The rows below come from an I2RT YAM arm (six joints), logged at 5 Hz.
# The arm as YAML. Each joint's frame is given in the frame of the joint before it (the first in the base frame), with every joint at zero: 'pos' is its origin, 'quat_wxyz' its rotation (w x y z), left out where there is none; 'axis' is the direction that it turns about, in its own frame. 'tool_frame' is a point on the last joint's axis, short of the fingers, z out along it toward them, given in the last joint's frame.
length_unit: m
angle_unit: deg
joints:
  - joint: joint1
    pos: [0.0, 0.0, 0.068]
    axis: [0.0, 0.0, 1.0]
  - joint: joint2
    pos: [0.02, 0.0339, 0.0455]
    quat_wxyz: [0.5, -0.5, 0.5, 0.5]
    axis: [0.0, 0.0, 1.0]
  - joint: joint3
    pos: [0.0, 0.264, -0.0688]
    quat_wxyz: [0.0, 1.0, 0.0, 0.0]
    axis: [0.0, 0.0, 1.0]
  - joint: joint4
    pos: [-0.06, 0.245, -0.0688]
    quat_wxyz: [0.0, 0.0, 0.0, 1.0]
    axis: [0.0, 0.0, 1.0]
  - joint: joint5
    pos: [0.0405, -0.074, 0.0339]
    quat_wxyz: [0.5, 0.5, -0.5, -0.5]
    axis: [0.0, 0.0, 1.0]
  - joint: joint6
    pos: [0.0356, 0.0, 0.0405]
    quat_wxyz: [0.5, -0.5, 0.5, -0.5]
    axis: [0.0, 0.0, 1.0]
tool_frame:
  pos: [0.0, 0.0, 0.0]
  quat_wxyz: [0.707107, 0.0, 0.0, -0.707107]
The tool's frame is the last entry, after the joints.
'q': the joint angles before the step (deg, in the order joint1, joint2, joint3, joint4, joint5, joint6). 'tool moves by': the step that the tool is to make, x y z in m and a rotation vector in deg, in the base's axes. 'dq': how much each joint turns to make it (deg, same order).
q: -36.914, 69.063, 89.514, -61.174, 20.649, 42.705
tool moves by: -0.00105, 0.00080, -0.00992, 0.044, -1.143, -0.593
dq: 0.000, -1.659, -3.788, 2.665, -0.017, 0.998
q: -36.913, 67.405, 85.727, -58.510, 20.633, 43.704
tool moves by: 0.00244, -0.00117, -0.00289, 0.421, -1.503, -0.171
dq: 0.043, -0.061, -0.989, 1.475, -0.631, 1.160
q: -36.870, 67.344, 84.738, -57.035, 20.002, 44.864
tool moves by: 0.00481, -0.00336, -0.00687, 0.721, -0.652, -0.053
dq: -0.041, 0.415, -1.493, 1.727, -0.609, 0.799
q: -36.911, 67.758, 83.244, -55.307, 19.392, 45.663
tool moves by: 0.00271, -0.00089, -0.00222, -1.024, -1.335, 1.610
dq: 0.053, -0.503, -1.575, 3.091, -1.202, -1.045
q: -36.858, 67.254, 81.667, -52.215, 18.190, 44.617
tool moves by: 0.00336, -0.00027, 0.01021, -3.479, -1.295, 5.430
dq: -0.040, -0.128, 0.851, 3.578, -3.288, -5.017
